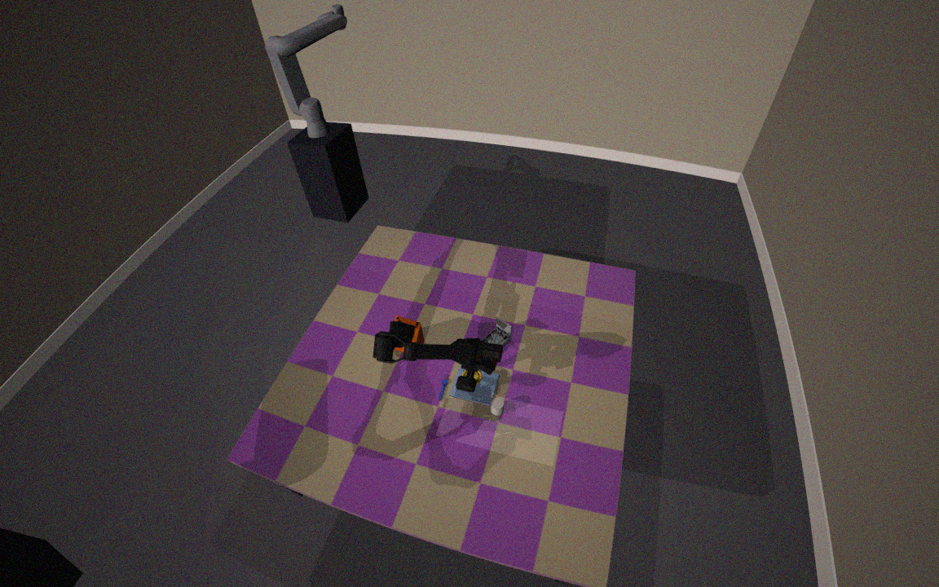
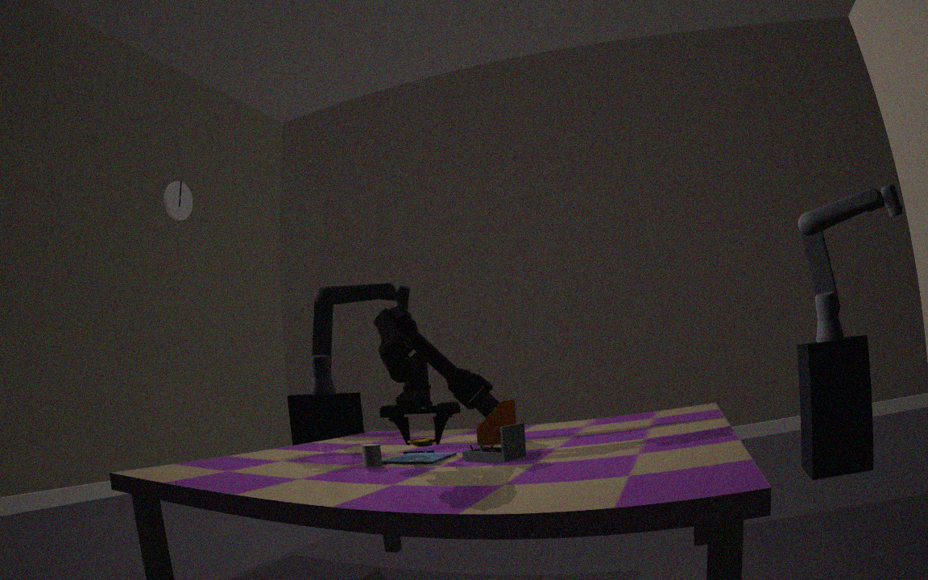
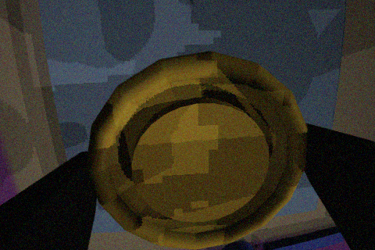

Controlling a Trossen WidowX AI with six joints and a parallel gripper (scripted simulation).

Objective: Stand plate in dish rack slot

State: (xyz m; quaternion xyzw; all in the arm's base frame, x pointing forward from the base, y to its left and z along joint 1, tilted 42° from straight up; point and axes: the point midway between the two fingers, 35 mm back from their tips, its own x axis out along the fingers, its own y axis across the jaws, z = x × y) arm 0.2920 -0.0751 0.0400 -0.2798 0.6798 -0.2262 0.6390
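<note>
Right now my gripper tip is 30 mm above the blue mat, 10 mm to the left of it and 10 mm short of it. From my gripper tip the other things lie so: white cup (120 mm ahead, 80 mm to the right, 10 mm below); then yellow plate (10 mm above); then blue utensil (90 mm behind, 50 mm to the right, 30 mm below).
</note>
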